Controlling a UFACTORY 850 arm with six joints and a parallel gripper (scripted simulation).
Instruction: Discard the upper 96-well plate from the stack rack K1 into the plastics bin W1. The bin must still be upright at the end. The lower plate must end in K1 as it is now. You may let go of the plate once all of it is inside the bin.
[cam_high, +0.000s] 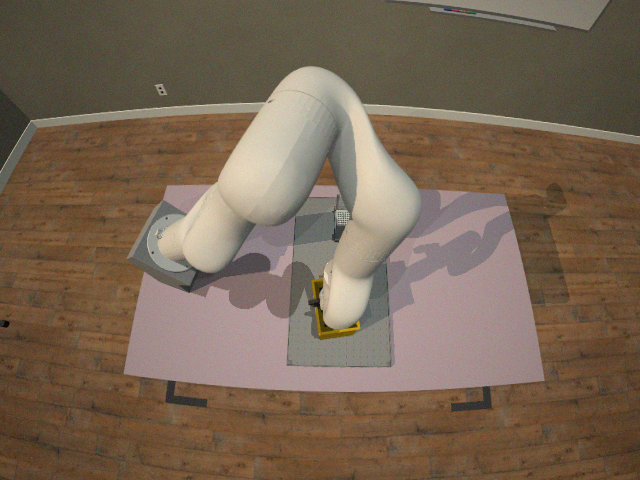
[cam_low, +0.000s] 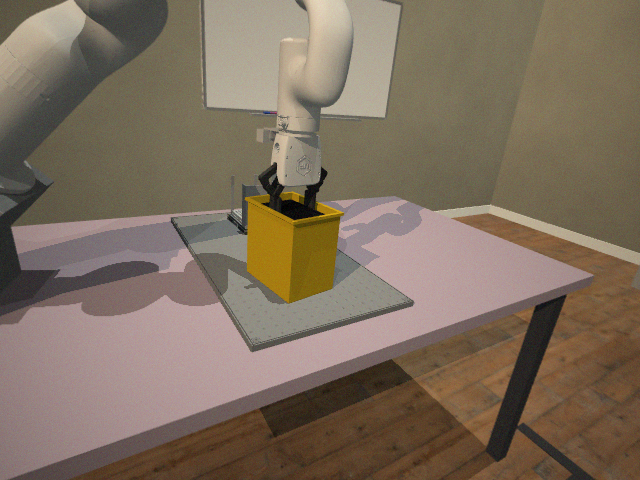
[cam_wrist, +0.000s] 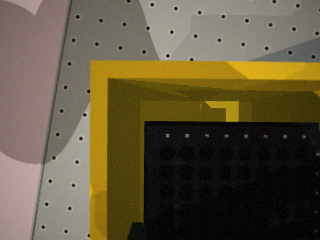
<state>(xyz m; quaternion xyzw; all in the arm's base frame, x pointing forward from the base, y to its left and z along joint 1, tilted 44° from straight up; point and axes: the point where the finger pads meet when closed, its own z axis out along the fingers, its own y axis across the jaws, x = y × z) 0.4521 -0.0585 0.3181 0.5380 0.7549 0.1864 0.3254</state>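
My hand is 10 mm above the black 96-well plate. The rest, counted from my hand: yellow plastics bin W1 (90 mm below); then light plate (370 mm to the left, 150 mm below).
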